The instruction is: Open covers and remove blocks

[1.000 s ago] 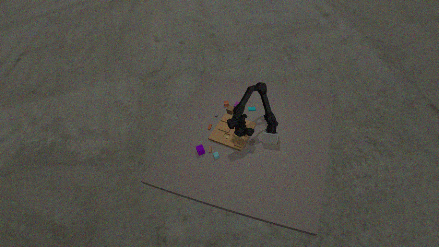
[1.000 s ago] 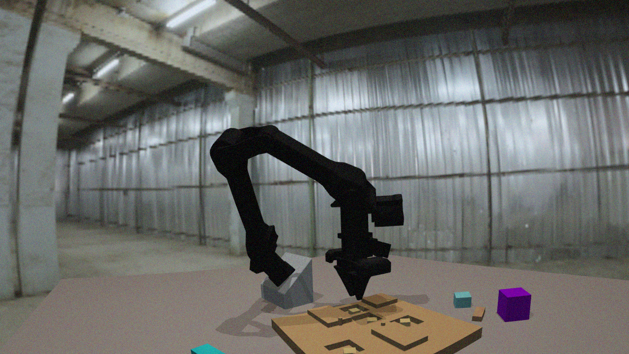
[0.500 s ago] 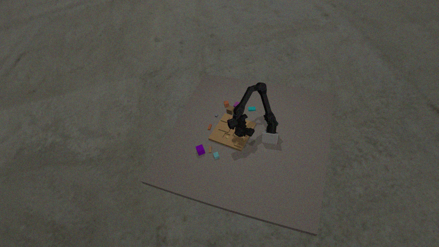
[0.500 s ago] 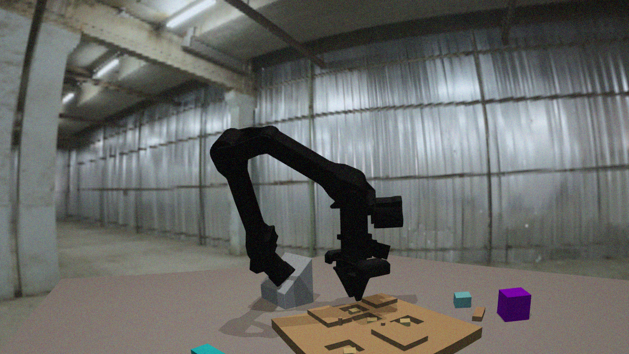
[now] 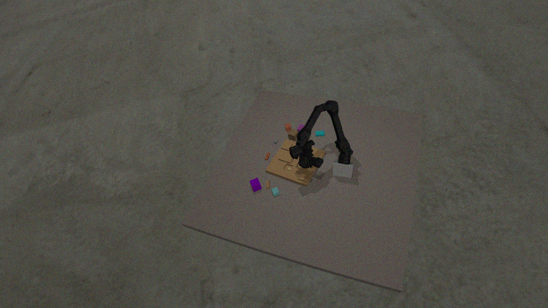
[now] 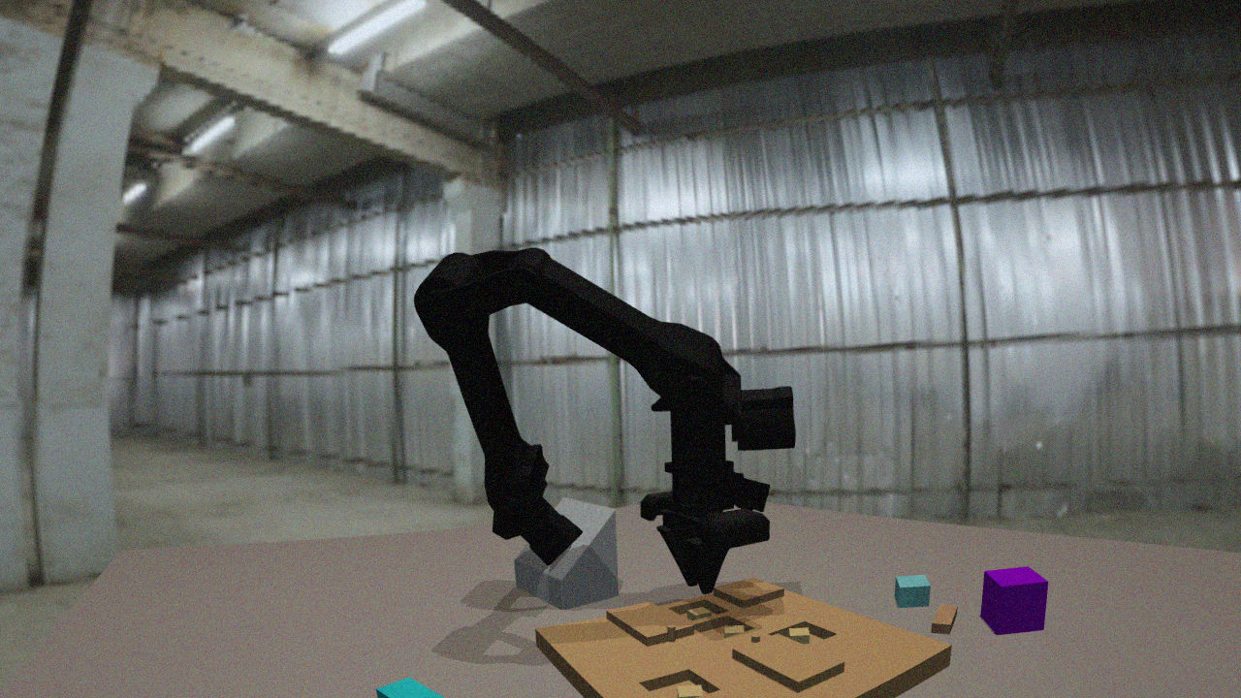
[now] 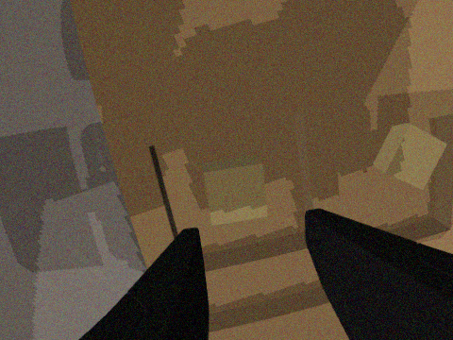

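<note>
Now: the light blue block 130 mm ahead of my gripper tip, 230 mm to the left of it and 30 mm below it. Round my gripper tip: brown block (220 mm ahead, 240 mm to the right, 20 mm below); teal block (50 mm ahead, 330 mm to the right, 40 mm below); orange piece (200 mm ahead, 190 mm to the left, 40 mm below).
</note>
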